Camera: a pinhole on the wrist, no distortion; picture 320 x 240 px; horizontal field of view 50.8 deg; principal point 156.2 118.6 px. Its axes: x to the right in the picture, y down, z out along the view. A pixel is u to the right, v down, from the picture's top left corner.
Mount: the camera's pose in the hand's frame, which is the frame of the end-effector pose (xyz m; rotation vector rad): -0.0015 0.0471 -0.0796 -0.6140 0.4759 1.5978
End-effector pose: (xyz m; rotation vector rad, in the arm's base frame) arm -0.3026 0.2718 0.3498 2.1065 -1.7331 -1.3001
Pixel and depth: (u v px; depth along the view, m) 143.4 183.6 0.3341
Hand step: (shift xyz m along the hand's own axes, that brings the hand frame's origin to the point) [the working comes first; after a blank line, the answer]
In the camera's frame: -0.0127 0.0644 0.3341

-0.1021 0.2397 0.1825
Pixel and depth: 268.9 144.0 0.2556
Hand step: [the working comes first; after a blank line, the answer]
In the camera's frame: 0.0855 0.0193 0.2556

-0.0544 0.2712 0.0618
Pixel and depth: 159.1 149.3 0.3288
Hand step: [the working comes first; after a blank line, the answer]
In the camera's frame: 0.0028 0.0300 0.3288

-0.0683 0.2524 0.1702
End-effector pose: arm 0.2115 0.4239 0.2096 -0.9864 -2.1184 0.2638
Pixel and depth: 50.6 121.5 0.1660
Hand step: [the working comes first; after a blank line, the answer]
In the camera's frame: -0.0520 0.0014 0.1660

-0.0184 0.1113 0.0812
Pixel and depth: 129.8 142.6 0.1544
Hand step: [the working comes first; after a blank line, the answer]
In the camera's frame: -0.0121 0.0110 0.1544

-0.0290 0.1335 0.0464
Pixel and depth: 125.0 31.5 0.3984
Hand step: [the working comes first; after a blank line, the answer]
In the camera's frame: -0.0369 -0.1030 0.3984

0.0582 0.2813 0.2555
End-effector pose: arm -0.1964 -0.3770 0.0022 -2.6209 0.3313 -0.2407
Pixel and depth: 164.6 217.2 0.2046
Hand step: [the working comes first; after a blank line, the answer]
In the camera's frame: 0.0051 0.0599 0.2046

-0.0841 0.1725 0.0718
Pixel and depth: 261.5 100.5 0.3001
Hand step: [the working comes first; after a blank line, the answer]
In the camera's frame: 0.0938 -0.0161 0.3001

-0.0248 0.3097 0.0925
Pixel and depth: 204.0 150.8 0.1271
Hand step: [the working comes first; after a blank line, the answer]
In the camera's frame: 0.0180 0.0121 0.1271

-0.0289 0.1394 0.0062
